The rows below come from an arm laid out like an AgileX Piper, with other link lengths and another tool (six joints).
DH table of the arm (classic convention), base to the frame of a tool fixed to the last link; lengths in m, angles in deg. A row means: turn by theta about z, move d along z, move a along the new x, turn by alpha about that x. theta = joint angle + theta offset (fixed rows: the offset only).
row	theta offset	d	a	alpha
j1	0	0.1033	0	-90
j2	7.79	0	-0.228	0
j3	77.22	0	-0.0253	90
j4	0	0.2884	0	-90
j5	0	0	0	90
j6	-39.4	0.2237	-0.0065	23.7
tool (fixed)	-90	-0.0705	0	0
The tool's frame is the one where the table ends.
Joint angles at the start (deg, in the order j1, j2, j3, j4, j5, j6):
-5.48 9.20 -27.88 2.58 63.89 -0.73
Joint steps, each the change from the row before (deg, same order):
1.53 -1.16 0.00 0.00 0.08 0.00
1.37 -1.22 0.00 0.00 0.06 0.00
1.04 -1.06 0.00 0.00 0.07 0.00
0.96 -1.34 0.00 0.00 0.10 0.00
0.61 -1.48 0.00 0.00 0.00 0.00
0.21 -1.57 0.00 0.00 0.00 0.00
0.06 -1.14 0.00 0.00 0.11 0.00
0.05 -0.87 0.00 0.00 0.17 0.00
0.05 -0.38 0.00 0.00 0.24 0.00
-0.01 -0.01 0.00 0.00 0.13 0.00
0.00 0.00 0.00 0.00 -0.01 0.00
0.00 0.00 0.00 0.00 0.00 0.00
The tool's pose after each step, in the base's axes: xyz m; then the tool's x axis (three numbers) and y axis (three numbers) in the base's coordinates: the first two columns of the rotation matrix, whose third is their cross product. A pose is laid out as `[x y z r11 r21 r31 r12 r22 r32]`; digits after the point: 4 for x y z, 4 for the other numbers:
[0.1481 0.0224 0.2000 0.0240 -0.7307 0.6823 -0.5128 -0.5949 -0.6190]
[0.1454 0.0260 0.2030 0.0277 -0.7293 0.6837 -0.4858 -0.6075 -0.6284]
[0.1429 0.0287 0.2055 0.0291 -0.7283 0.6846 -0.4637 -0.6166 -0.6362]
[0.1398 0.0311 0.2085 0.0265 -0.7275 0.6855 -0.4394 -0.6245 -0.6457]
[0.1367 0.0326 0.2121 0.0166 -0.7272 0.6862 -0.4159 -0.6291 -0.6567]
[0.1335 0.0331 0.2158 0.0004 -0.7272 0.6864 -0.3954 -0.6306 -0.6679]
[0.1310 0.0332 0.2182 -0.0111 -0.7273 0.6863 -0.3827 -0.6310 -0.6749]
[0.1290 0.0333 0.2198 -0.0188 -0.7273 0.6861 -0.3738 -0.6313 -0.6795]
[0.1278 0.0335 0.2201 -0.0197 -0.7273 0.6861 -0.3714 -0.6318 -0.6804]
[0.1275 0.0334 0.2198 -0.0183 -0.7272 0.6862 -0.3729 -0.6318 -0.6795]
[0.1276 0.0334 0.2199 -0.0185 -0.7272 0.6862 -0.3728 -0.6318 -0.6796]
[0.1276 0.0334 0.2199 -0.0185 -0.7272 0.6862 -0.3728 -0.6318 -0.6796]

